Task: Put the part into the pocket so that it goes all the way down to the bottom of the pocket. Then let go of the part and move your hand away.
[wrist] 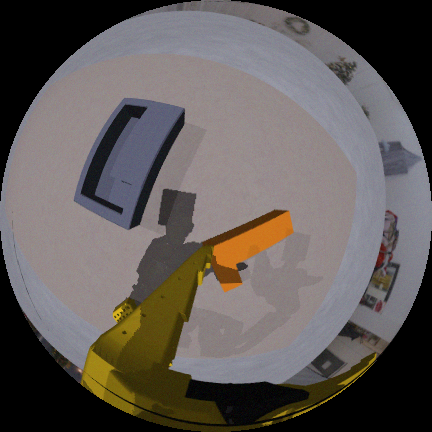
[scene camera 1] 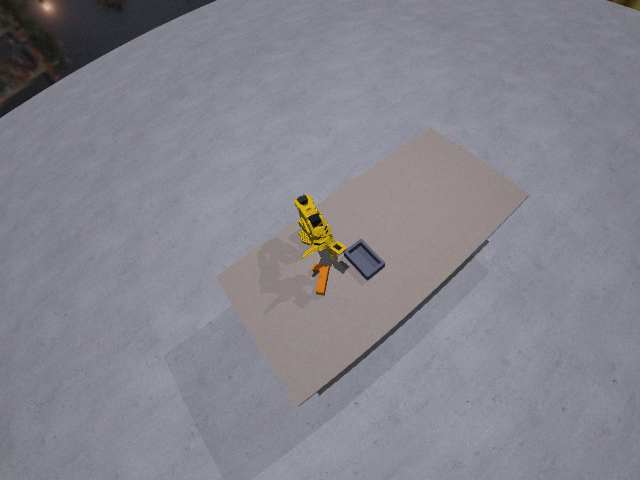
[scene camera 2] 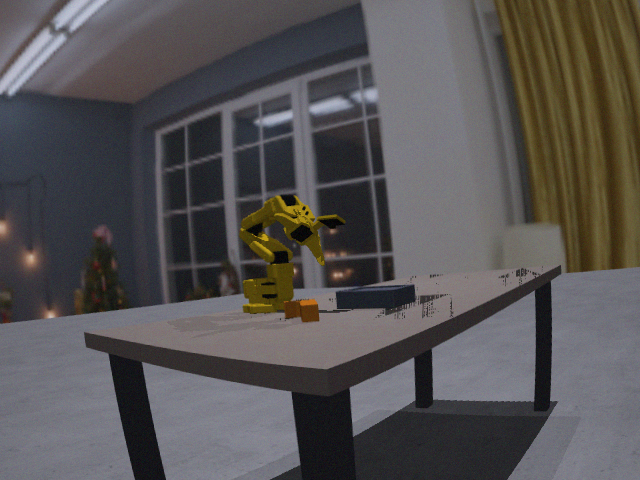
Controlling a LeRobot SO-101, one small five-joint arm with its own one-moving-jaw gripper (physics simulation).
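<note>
An orange L-shaped part lies on the table with its short leg toward the arm's base. The blue-grey block with the rectangular pocket stands on the table, apart from the part. The pocket's floor shows bare in the wrist view. My gripper is wide open and empty, raised above the table near the short-leg end of the part. In the wrist view the fixed jaw's tip overlaps the corner of the part and hides a little of it; the moving jaw is swung far off to the lower right.
The table carries the arm's base at its long edge. The block stands to the right of the part in scene camera 1. Shadows of the arm fall around the part. A near table corner shows in scene camera 2.
</note>
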